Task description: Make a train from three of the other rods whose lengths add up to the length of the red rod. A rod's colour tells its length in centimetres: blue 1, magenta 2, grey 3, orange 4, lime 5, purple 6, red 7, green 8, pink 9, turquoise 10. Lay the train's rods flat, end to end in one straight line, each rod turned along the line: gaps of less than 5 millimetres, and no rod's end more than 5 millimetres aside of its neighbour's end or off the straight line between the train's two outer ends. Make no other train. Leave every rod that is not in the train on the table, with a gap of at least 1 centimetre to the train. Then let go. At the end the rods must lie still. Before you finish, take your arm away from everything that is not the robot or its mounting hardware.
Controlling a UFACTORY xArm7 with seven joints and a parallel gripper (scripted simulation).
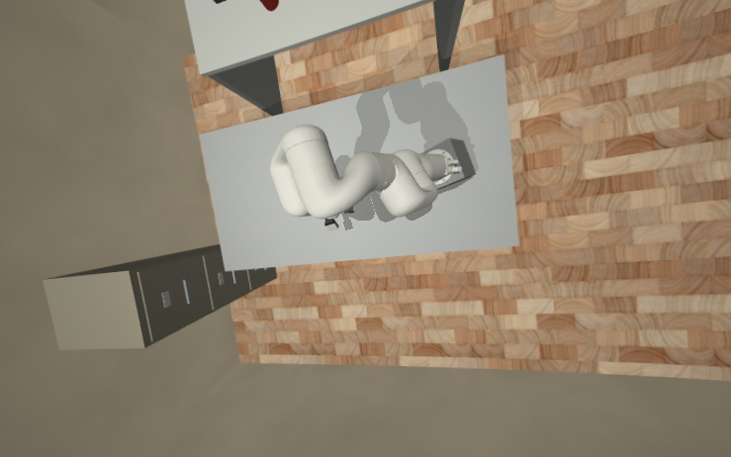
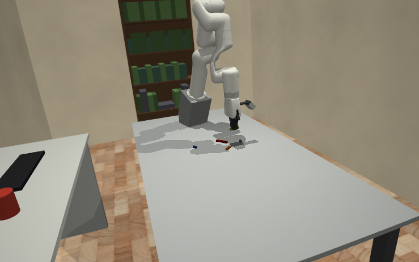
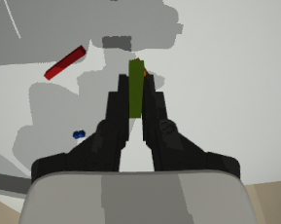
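The orange rod is 11 cm below my hand, 4 cm to the right of it and 2 cm ahead of it. Also, from my hand: grey rod 11 cm below, 5 cm behind, 4 cm to the left; then lime rod 2 cm below; then red rod 11 cm below, 8 cm behind, 5 cm to the right.
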